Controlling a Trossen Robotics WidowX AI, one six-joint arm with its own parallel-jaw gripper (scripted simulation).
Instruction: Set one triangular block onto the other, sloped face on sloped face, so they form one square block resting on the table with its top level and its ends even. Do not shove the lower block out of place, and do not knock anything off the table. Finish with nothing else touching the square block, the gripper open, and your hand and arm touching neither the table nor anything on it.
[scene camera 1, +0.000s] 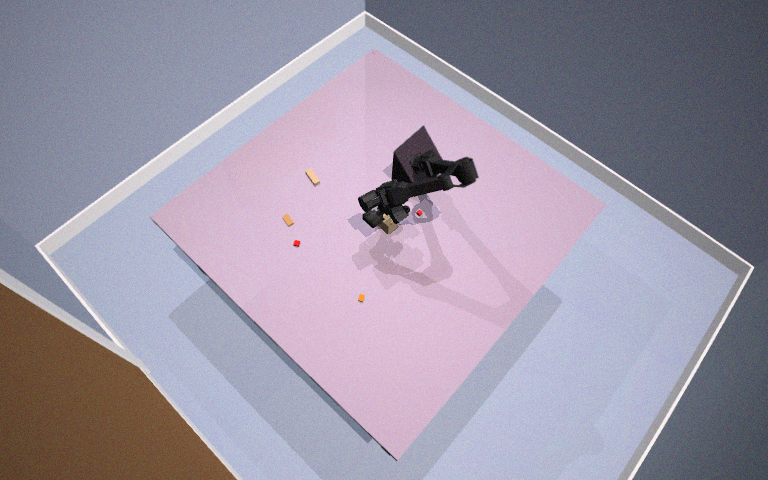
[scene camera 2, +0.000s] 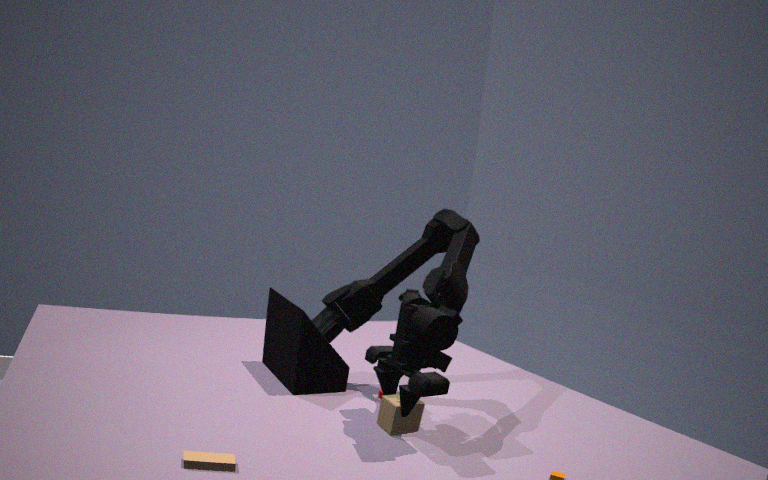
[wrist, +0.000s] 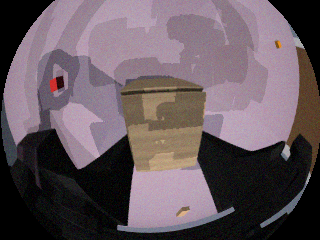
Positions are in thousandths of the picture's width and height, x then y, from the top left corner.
My gripper (scene camera 2: 516, 855) holds a triangular block (scene camera 2: 507, 868). Further things: a triangular block (wrist: 483, 356).
My gripper also shows in the wrist view (wrist: 508, 560).
